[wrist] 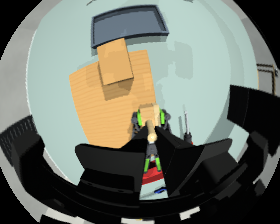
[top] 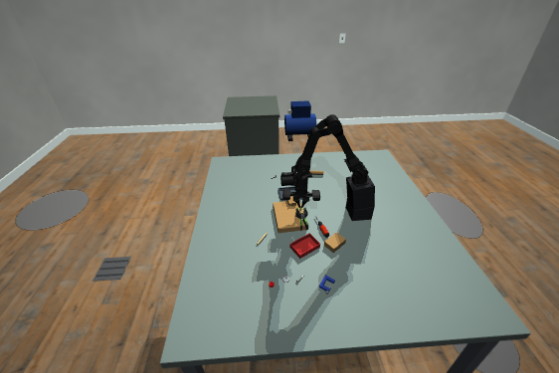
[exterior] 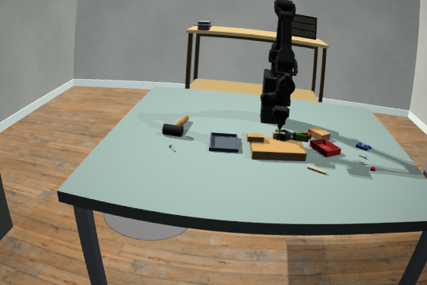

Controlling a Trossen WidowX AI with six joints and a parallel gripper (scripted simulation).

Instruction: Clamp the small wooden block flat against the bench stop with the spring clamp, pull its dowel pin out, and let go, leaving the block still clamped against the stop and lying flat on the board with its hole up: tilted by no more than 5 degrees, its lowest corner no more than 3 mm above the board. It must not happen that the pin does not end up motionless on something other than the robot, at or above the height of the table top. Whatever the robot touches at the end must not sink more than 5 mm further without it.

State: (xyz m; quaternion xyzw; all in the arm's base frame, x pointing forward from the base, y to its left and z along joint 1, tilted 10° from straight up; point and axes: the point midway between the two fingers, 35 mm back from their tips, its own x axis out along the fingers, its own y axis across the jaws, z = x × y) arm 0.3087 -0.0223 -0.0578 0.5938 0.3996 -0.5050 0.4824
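Now: hand 4 cm above the dowel pin. Round my hand: red tray 2 cm ahead, 20 cm to the left, 10 cm below; then wooden board 6 cm ahead, 1 cm to the right, 9 cm below; then dark tray 20 cm to the right, 10 cm below.
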